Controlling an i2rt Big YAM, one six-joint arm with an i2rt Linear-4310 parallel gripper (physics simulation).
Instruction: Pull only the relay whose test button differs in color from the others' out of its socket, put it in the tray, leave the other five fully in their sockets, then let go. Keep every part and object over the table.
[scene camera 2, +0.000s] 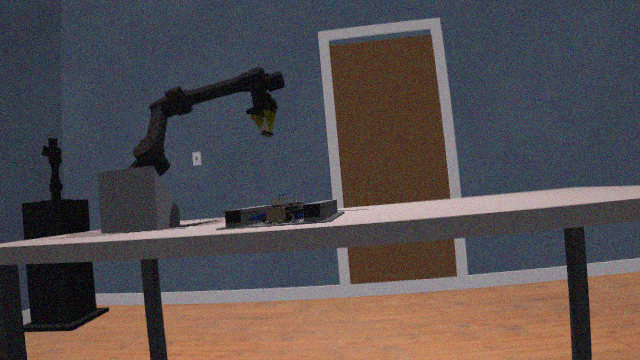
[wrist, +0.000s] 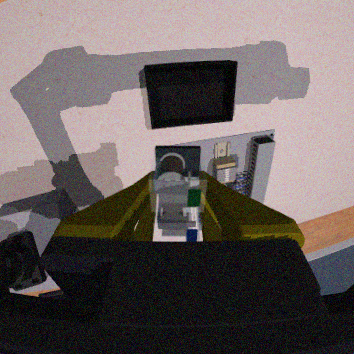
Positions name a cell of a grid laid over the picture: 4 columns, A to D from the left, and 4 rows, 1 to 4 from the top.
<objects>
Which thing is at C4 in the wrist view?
My gripper.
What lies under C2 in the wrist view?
A black tray.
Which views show my gripper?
Scene camera 2 and the wrist view: all of them.
</objects>
